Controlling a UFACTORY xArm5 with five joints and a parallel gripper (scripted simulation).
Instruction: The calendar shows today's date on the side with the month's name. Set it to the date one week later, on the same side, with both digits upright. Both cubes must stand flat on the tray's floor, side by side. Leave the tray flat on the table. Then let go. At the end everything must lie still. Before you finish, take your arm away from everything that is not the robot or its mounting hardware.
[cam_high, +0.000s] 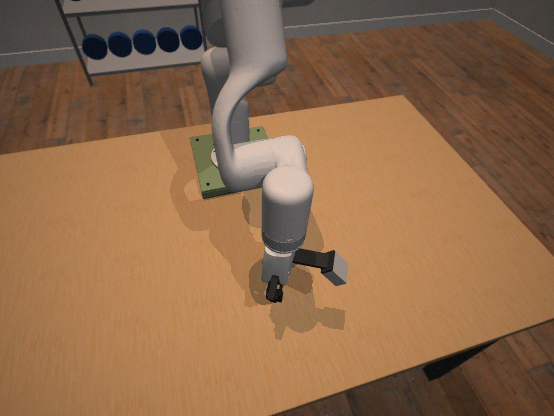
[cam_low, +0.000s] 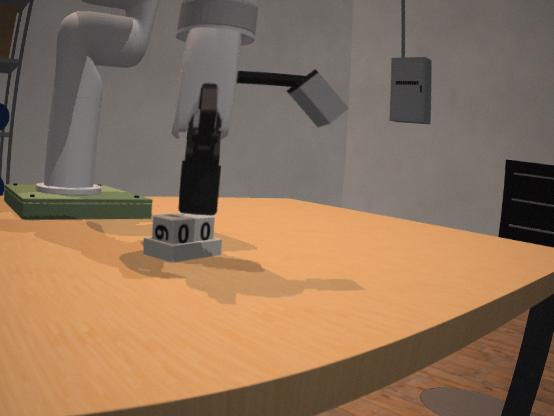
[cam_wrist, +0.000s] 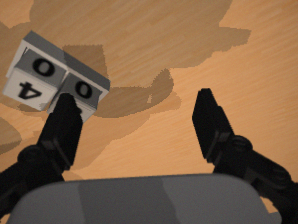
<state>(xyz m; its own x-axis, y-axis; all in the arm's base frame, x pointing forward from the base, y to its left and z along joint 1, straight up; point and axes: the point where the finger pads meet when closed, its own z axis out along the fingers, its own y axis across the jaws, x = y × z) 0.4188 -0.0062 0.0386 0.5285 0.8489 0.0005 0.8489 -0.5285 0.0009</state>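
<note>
My hand is 6 cm past the digit cube, 4 cm above it and 1 cm to the right of it. The rest, counted from my hand: tray (7 cm behind, 6 cm below, 3 cm to the left).
</note>
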